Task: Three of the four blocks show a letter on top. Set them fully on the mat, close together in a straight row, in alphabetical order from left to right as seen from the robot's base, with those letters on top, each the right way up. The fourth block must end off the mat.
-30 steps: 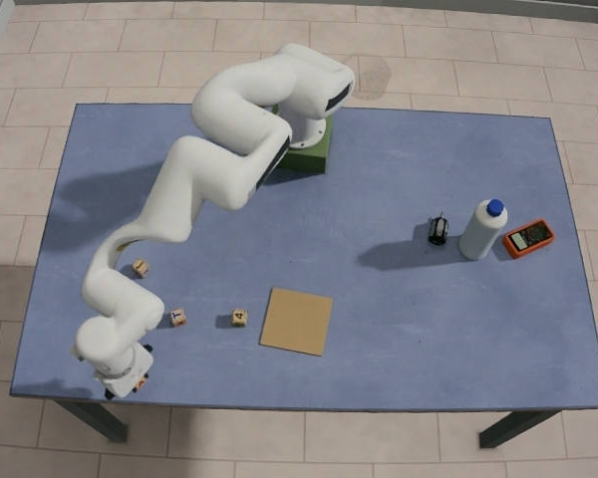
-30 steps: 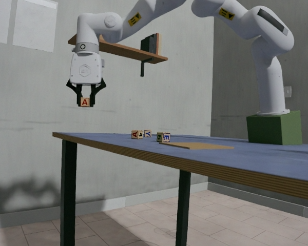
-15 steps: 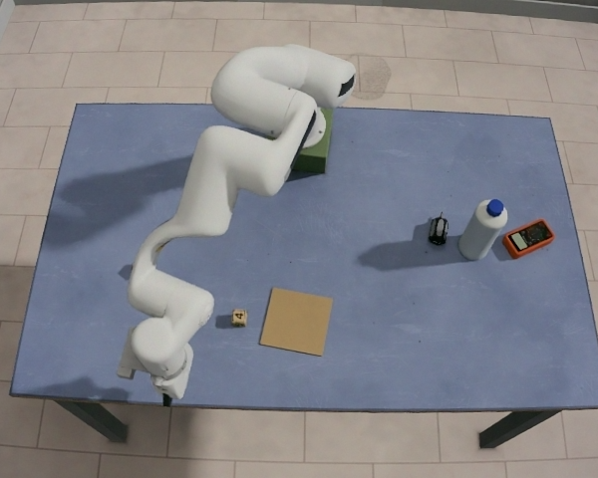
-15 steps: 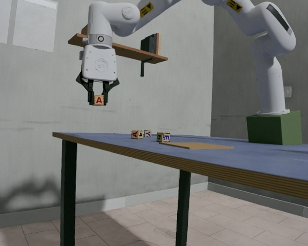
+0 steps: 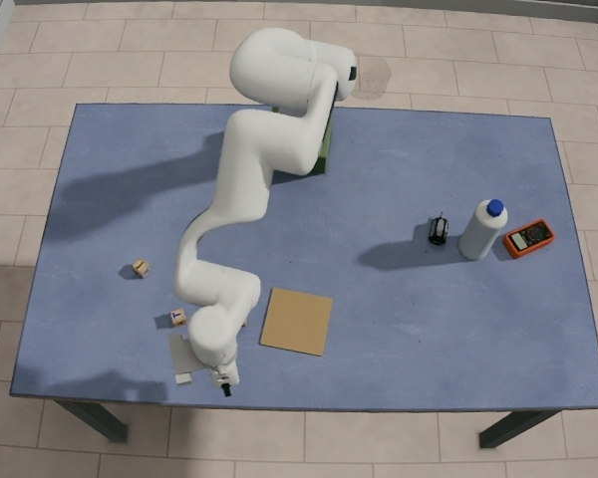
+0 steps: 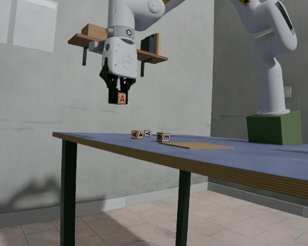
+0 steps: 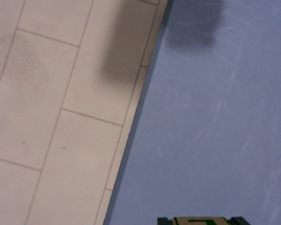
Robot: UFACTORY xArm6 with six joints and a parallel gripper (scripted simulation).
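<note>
My gripper is now 17 cm to the right of the tan mat, 13 cm past it and 12 cm above it. From my hand the other things lie so: black object: 54 cm to the left, 33 cm behind, 11 cm below; then wooden block: 1 cm below; then orange multimeter: 76 cm to the left, 27 cm behind, 11 cm below.
</note>
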